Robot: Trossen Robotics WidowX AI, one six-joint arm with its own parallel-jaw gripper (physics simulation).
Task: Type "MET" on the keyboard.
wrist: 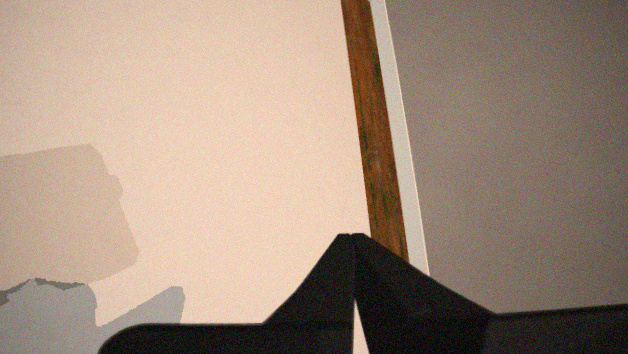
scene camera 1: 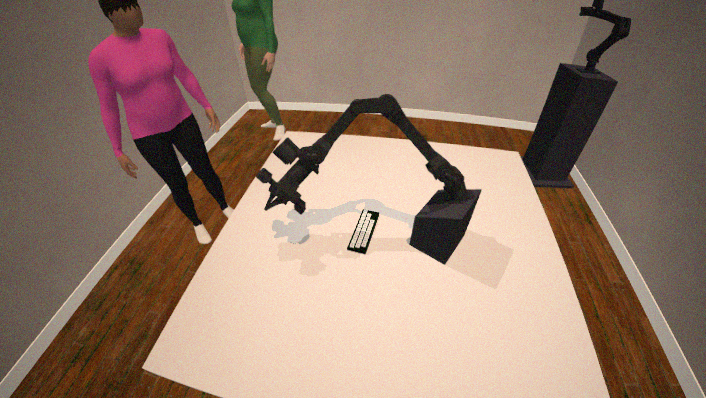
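Pixels of known places: gripper, fingertip midpoint: [wrist: 350,246] [scene camera 1: 264,209]; arm's base at its link origin: [scene camera 1: 458,196].
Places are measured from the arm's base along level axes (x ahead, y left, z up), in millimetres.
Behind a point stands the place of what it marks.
A small dark keyboard [scene camera 1: 363,231] {z -182, x 303, y -3 mm} with rows of white keys lies on the pale surface, left of the arm's base in the scene view. Its letters are too small to read, and it does not show in the wrist view. My gripper [scene camera 1: 267,208] {z -30, x 621, y 49 mm} [wrist: 350,246] {z -30, x 621, y 49 mm} is shut and empty, with its fingertips touching in the wrist view. In the scene view it is raised above the pale surface, to the left of the keyboard and apart from it, and points down and to the left.
The arm's dark base block [scene camera 1: 440,230] {z -52, x 65, y 98 mm} stands right of the keyboard. The pale surface [scene camera 1: 350,320] {z -197, x 332, y 329 mm} has a brown wooden floor [scene camera 1: 115,305] around it. A person in pink [scene camera 1: 142,80] and one in green [scene camera 1: 256,30] stand at the left and back. A dark pedestal [scene camera 1: 570,120] with another arm stands back right.
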